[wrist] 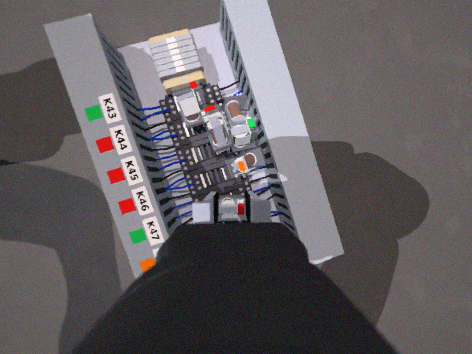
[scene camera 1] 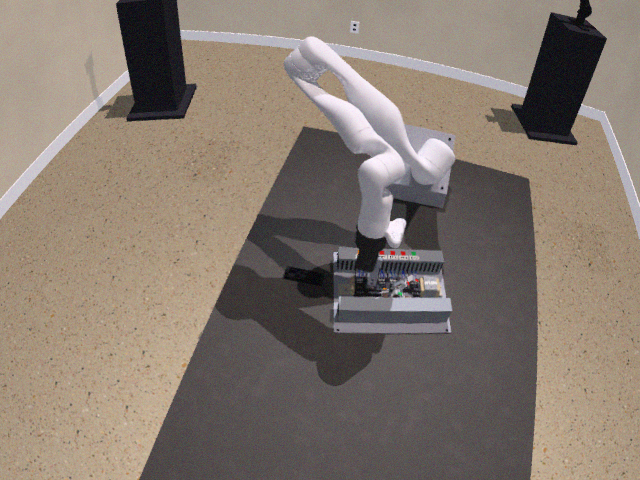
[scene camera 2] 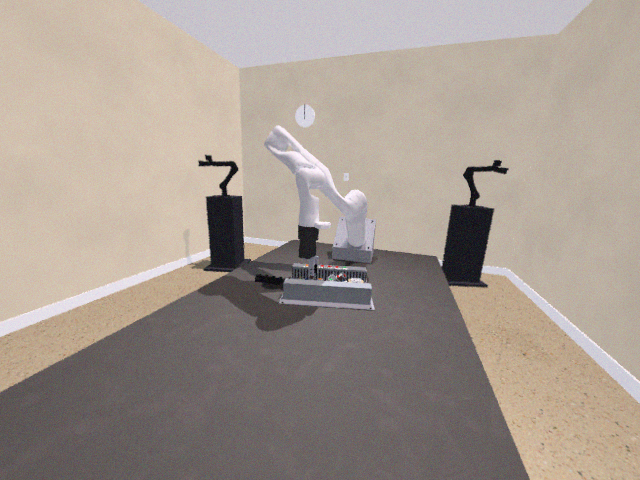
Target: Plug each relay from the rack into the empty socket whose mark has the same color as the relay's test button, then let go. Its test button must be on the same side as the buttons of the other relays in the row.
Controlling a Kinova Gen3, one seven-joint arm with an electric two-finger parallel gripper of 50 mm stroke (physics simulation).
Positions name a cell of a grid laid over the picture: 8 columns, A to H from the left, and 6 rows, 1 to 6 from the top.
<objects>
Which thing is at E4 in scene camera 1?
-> My gripper.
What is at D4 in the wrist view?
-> My gripper.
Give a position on a grey panel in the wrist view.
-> C2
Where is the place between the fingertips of my gripper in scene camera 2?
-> D4
</objects>
